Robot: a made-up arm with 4 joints. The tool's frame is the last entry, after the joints.
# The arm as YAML. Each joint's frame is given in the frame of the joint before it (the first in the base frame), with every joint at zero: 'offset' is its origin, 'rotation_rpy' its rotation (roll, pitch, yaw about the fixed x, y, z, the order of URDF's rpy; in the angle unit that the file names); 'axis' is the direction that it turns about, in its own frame. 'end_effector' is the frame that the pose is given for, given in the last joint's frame.
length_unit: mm
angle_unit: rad
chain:
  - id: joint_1
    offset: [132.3, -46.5, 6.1]
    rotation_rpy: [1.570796, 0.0, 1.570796]
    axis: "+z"
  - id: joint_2
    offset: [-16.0, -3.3, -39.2]
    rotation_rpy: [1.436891, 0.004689, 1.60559]
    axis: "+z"
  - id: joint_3
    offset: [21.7, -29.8, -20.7]
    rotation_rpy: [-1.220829, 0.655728, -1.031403]
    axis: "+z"
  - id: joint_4
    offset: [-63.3, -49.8, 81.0]
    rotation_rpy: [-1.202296, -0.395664, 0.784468]
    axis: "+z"
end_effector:
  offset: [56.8, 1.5, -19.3]
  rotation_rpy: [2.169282, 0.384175, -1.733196]
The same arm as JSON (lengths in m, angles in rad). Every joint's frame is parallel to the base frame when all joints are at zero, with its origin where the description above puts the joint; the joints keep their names.
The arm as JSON. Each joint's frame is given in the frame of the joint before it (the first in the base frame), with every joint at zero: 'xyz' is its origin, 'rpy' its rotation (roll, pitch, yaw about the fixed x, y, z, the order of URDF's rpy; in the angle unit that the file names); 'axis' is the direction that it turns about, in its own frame. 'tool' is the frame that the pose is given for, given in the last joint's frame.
{"units": {"length": "m", "angle": "rad"}, "joints": [
  {"name": "joint_1", "type": "revolute", "origin": {"xyz": [0.1323, -0.0465, 0.0061], "rpy": [0.0, 0.0, 0.0]}, "axis": [1.0, 0.0, 0.0]},
  {"name": "joint_2", "type": "revolute", "origin": {"xyz": [-0.0392, -0.016, -0.0033], "rpy": [0.0, 0.0, 0.0]}, "axis": [0.133504, 0.990427, 0.035101]},
  {"name": "joint_3", "type": "revolute", "origin": {"xyz": [-0.0324, -0.0173, 0.021], "rpy": [0.0, 0.0, 0.0]}, "axis": [0.332387, 0.196892, 0.922363]},
  {"name": "joint_4", "type": "revolute", "origin": {"xyz": [0.0469, 0.0905, 0.0516], "rpy": [0.0, 0.0, 0.0]}, "axis": [1.0, 0.0, 0.0]}
], "tool": {"origin": {"xyz": [-0.0193, -0.0467, 0.0323], "rpy": [-2.8963, -0.7077, 2.0866]}}}

